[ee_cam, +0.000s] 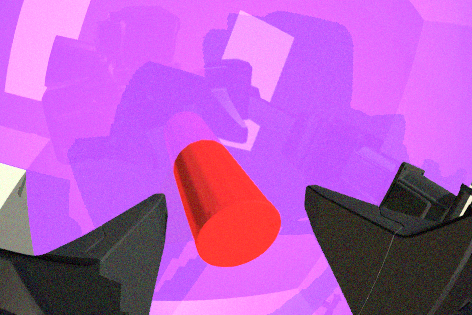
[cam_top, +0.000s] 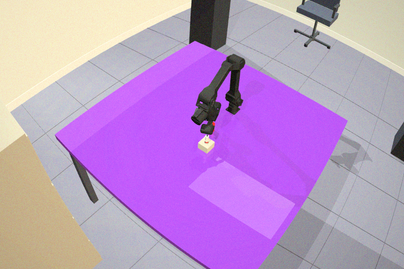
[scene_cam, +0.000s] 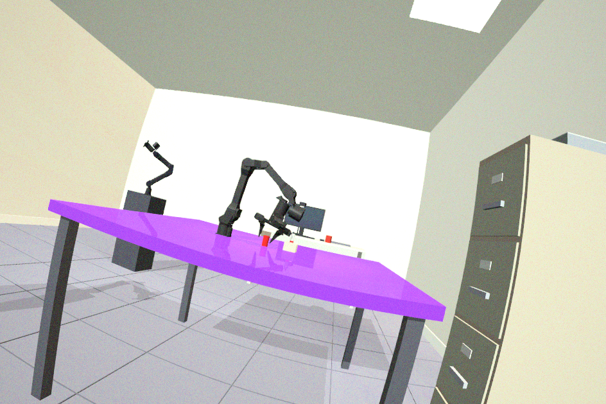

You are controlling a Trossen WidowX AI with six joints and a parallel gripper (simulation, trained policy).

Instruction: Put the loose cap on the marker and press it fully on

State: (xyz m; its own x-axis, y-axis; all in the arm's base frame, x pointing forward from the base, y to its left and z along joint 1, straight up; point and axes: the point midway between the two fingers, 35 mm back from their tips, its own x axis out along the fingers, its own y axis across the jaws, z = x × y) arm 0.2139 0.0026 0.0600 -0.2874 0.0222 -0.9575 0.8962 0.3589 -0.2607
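Right now the red cap is 1 cm ahead of my gripper tip. From my gripper tip the other things lie so: cream holder block 12 cm ahead, 5 cm to the left, 1 cm below.
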